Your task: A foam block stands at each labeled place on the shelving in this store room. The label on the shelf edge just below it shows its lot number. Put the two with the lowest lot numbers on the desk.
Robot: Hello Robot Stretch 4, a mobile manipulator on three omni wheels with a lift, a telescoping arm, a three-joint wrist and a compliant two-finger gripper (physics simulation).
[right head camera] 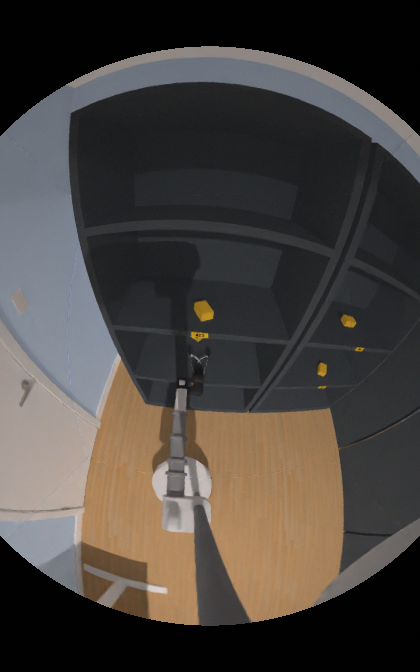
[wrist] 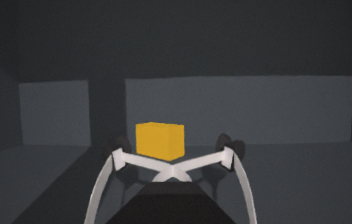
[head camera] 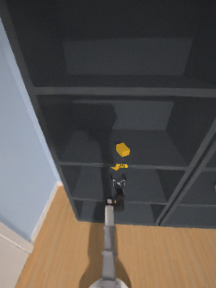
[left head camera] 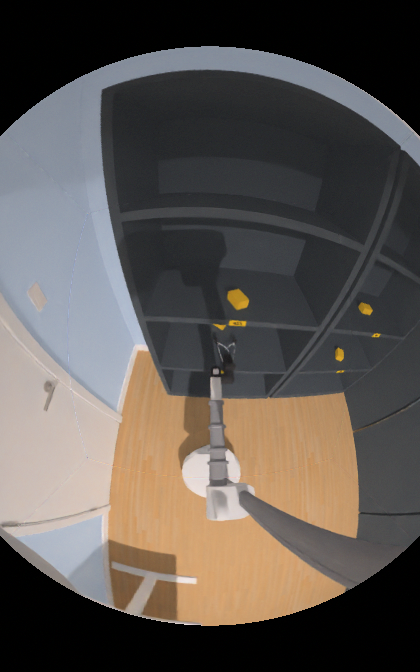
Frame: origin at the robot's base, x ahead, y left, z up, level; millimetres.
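Seen in the pictures: gripper, fingertip midpoint: (wrist: 173, 146) (head camera: 118, 176).
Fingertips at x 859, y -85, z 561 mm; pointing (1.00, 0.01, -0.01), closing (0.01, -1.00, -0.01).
Note:
Pixels of each thing's middle, then the offset from my fingertips to it. "spot": a spot on its surface instead.
- yellow foam block, body centre: (wrist: 159, 139) 164 mm ahead, 31 mm left, 26 mm down
- yellow corner, surface spot: (head camera: 115, 168) spot: 129 mm ahead, 23 mm left, 31 mm down
My gripper (head camera: 119, 180) (left head camera: 225, 344) (right head camera: 199, 355) (wrist: 173, 146) is open and empty, inside the left bay's compartment below the middle shelf. A yellow foam block (wrist: 160, 141) stands ahead of it, a little left of centre between the fingertips in the wrist view. In the head views the middle shelf mostly hides this block; a yellow corner (head camera: 115, 168) (left head camera: 219, 326) shows under the shelf edge. Another block (head camera: 122, 149) (left head camera: 238, 299) (right head camera: 204, 311) stands on the shelf above, over a label (left head camera: 237, 323) (right head camera: 199, 335) too blurred to read surely. The lower label is mostly hidden behind the wrist.
In the right bay, an upper block (left head camera: 365, 308) (right head camera: 348, 321) and a lower block (left head camera: 339, 354) (right head camera: 322, 369) stand above small unreadable labels. A divider (left head camera: 300, 357) separates the bays. A wall and door stand left. A white T-shaped piece (left head camera: 145, 592) shows at the lower left.

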